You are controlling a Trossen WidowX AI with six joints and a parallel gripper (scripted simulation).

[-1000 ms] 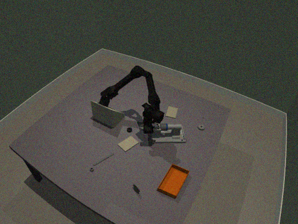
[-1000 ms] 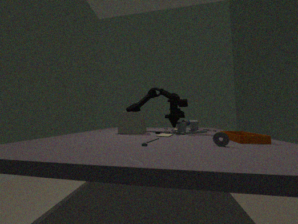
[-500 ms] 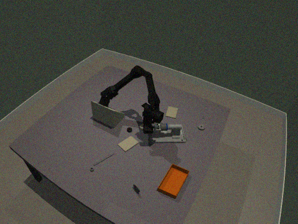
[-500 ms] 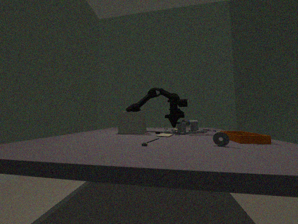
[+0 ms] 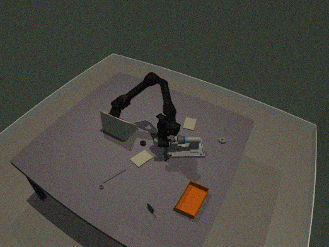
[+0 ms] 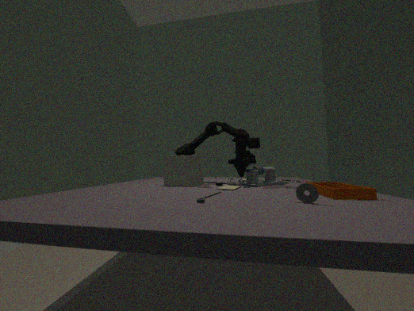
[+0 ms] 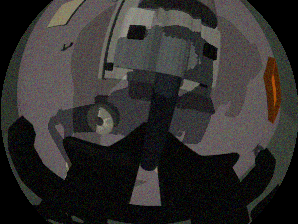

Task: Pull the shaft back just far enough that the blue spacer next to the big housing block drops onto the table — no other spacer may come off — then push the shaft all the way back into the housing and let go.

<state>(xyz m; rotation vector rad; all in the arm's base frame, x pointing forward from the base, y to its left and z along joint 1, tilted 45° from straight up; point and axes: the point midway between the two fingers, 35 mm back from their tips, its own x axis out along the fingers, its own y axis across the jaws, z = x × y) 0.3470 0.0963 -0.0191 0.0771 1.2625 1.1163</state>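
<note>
Right now my gripper tip is 6 cm past the white ring, 4 cm to the right of it and 4 cm above it. The rest, counted from my gripper tip: black ring (12 cm behind, 4 cm to the right, 4 cm below); then dark shaft (6 cm ahead, 5 cm to the left, 3 cm above); then blue spacer (10 cm ahead, 8 cm to the left, 3 cm above).
</note>
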